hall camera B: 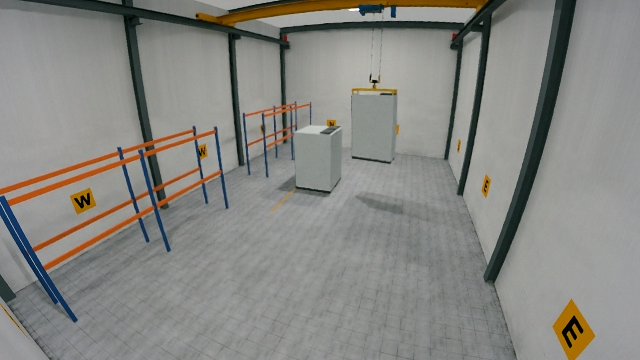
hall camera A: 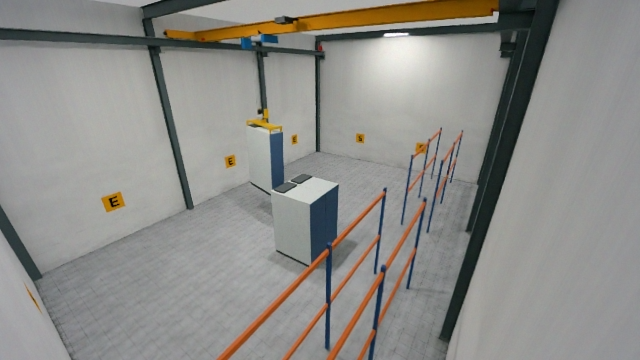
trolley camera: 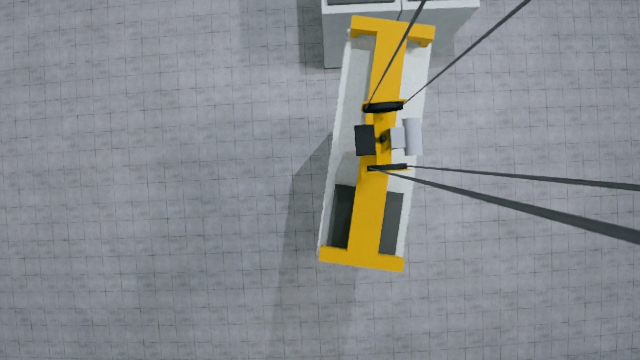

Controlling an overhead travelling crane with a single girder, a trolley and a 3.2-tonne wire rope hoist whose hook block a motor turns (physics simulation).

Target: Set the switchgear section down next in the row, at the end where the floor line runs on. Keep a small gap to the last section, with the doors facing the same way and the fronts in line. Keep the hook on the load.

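Note:
The switchgear section (hall camera A: pixel 258 155) (hall camera B: pixel 373 127) (trolley camera: pixel 352 95) hangs upright, its base above the floor and its shadow apart from it. Its blue door faces the railings in hall camera A. My hook (hall camera A: pixel 265 115) (hall camera B: pixel 374 82) (trolley camera: pixel 383 139) carries it by a yellow lifting beam (hall camera B: pixel 362 90) (trolley camera: pixel 367 210). The row of two joined sections (hall camera A: pixel 292 220) (hall camera B: pixel 317 160) (trolley camera: pixel 334 40) stands on the floor, blue doors to the same side. The load hangs behind their backs, turned slightly against them in the trolley view. The yellow floor line (hall camera B: pixel 283 200) runs out from the row's near end in hall camera B.
Orange and blue railings (hall camera A: pixel 280 299) (hall camera B: pixel 155 200) run along the door side of the row, with a break between two stretches. Walls with dark columns (hall camera A: pixel 170 125) (hall camera B: pixel 472 105) enclose the hall. The yellow girder (hall camera A: pixel 400 15) (hall camera B: pixel 310 9) spans overhead.

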